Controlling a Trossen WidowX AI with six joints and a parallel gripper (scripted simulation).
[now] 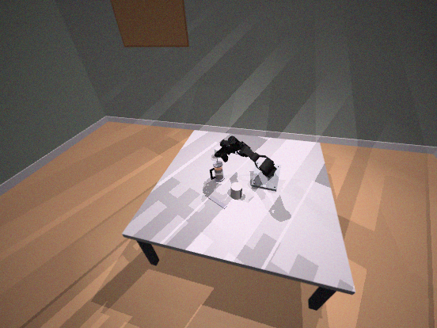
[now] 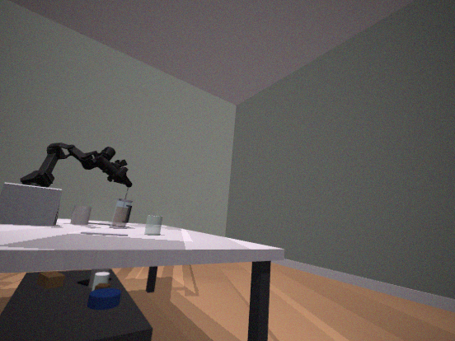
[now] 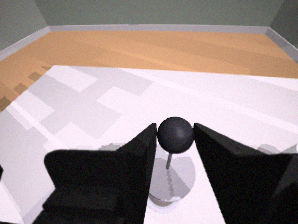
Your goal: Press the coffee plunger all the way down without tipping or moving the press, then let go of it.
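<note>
The coffee press is 1 cm to the left of my gripper tip and 12 cm below it.
</note>
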